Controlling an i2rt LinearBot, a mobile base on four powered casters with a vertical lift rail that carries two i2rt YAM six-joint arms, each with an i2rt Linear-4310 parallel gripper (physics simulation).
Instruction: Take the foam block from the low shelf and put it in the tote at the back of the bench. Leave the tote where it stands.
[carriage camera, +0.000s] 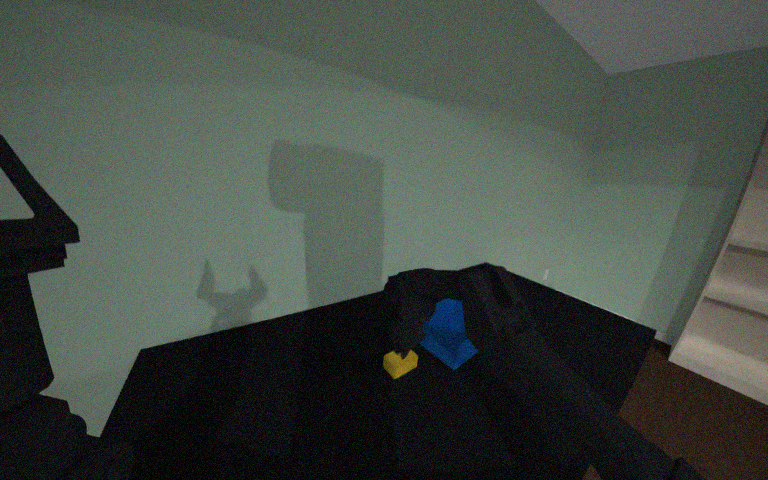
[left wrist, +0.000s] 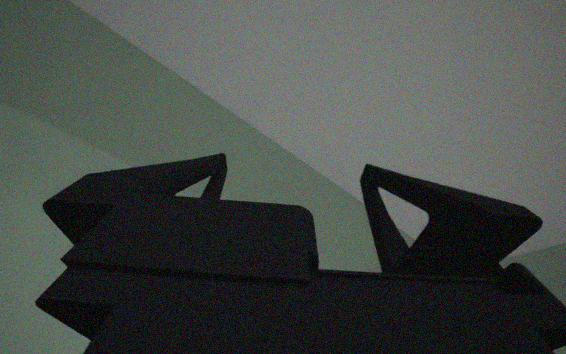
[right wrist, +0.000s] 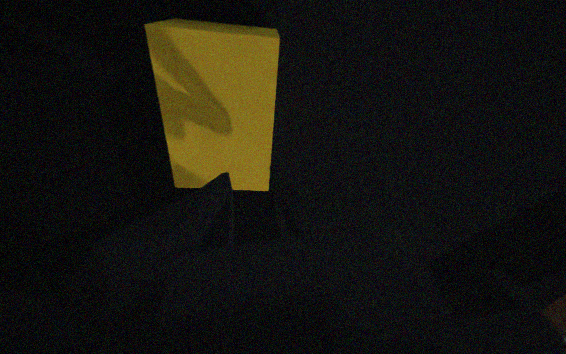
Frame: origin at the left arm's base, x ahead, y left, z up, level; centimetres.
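Seen in the pictures: left gripper, fingertip midpoint: (left wrist: 294, 167); right gripper, fingertip midpoint: (carriage camera: 400, 355) (right wrist: 250, 179).
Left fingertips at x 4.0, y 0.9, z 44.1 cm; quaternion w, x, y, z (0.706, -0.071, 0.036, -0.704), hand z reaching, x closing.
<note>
Pixels of each thing's top centre, then the offset from my left fingertips to it. Level surfaces: height alone.
- yellow block, top centre: (right wrist: 219, 124) (carriage camera: 401, 355) dx +45.5, dy -37.5, dz -56.6 cm
- blue shape, top centre: (carriage camera: 460, 313) dx +62.2, dy -59.7, dz -51.1 cm
- large black surface, surface height: dz -61.1 cm
- brown floor, surface height: dz -137.3 cm
A yellow block (carriage camera: 400, 363) (right wrist: 240, 110), taken as the foam block, shows low in the middle of the carriage view and large in the right wrist view. My right gripper (right wrist: 250, 179) is shut with nothing between its fingers. One fingertip overlaps the block's lower edge in the right wrist view; whether it touches is too dark to tell. In the carriage view the dark right wrist partly covers the block. My left gripper (left wrist: 294, 167) is open and empty, raised against wall and ceiling. The tote cannot be made out, and the shelf's edges are lost in the dark.
A blue shape (carriage camera: 450, 333) shows beside the right wrist, partly hidden; what it is cannot be told. A large black surface (carriage camera: 254, 373) spans the lower carriage view before a green wall (carriage camera: 453, 198). A pale shelf unit (carriage camera: 713, 367) stands at the right above brown floor (carriage camera: 679, 418).
</note>
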